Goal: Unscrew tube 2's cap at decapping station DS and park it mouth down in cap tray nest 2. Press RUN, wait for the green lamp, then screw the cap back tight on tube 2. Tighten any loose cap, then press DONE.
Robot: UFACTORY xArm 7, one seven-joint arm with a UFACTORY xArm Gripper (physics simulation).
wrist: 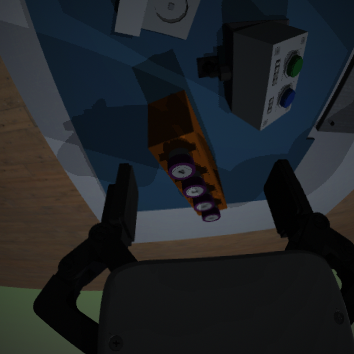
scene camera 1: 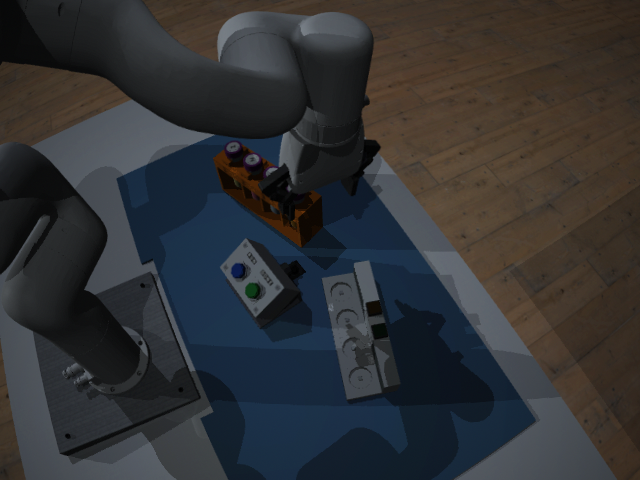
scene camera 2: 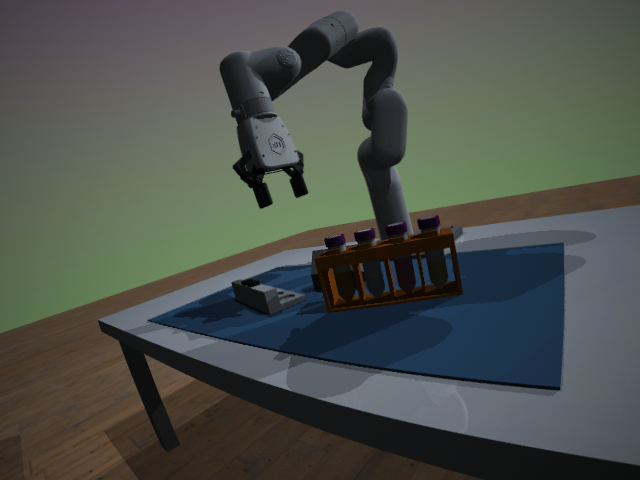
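Where they show: gripper, fingertip midpoint: [wrist: 203, 175] [scene camera 1: 318, 200] [scene camera 2: 285, 200]; arm's base at its link origin: [scene camera 1: 116, 360].
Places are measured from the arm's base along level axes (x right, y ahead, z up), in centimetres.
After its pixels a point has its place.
Note:
The orange rack [scene camera 1: 311, 227] @(z 1.9, x -0.3, y 42.3 cm) [scene camera 2: 392, 252] @(z 6.9, x -13.3, y 42.5 cm) [wrist: 170, 120] @(z 4.6, x -0.2, y 41.9 cm) holds several upright purple-capped tubes. Tube 2's cap [scene camera 1: 253, 162] @(z 10.6, x -12.8, y 39.2 cm) [scene camera 2: 395, 227] @(z 10.4, x -14.0, y 41.0 cm) [wrist: 204, 205] @(z 10.7, x -13.4, y 39.2 cm) is on its tube, second from the end away from the cap tray. Cap tightness cannot be told. My gripper [scene camera 1: 320, 200] @(z 18.6, x 6.1, y 39.7 cm) [scene camera 2: 282, 196] @(z 18.6, x 6.1, y 39.7 cm) [wrist: 203, 175] @(z 18.6, x 6.1, y 39.7 cm) is open and empty, high above the table; in scene camera 1 it partly hides the rack's near end. The white cap tray [scene camera 1: 338, 335] @(z -0.3, x 18.2, y 34.0 cm) [scene camera 2: 266, 297] @(z 1.9, x 11.6, y 45.4 cm) [wrist: 131, 17] @(z 3.1, x 12.6, y 43.5 cm) has round nests, with no caps seen in them. A brown block [scene camera 1: 373, 308] @(z 3.9, x 19.2, y 40.2 cm) and a dark green block [scene camera 1: 379, 330] @(z 3.9, x 22.7, y 38.5 cm) sit on its raised side.
The button box [scene camera 1: 271, 289] @(z 6.0, x 7.6, y 28.9 cm) [wrist: 250, 75] @(z 4.8, x 4.6, y 31.8 cm) carries a blue button [scene camera 1: 238, 270] @(z 5.6, x 1.3, y 26.5 cm) [wrist: 287, 98] @(z 5.8, x 1.4, y 26.9 cm) and a green button [scene camera 1: 252, 290] @(z 5.6, x 5.7, y 26.4 cm) [wrist: 295, 66] @(z 5.7, x 5.8, y 26.7 cm). A black bracket [scene camera 1: 296, 269] @(z -1.4, x 3.5, y 36.0 cm) [wrist: 209, 66] @(z -0.6, x 3.7, y 35.5 cm) sticks out behind it. The arm's base plate [scene camera 1: 67, 413] @(z 0.7, x 3.8, y -12.4 cm) stands beside the blue mat [scene camera 1: 268, 372] @(z -1.4, x 16.3, y 21.2 cm).

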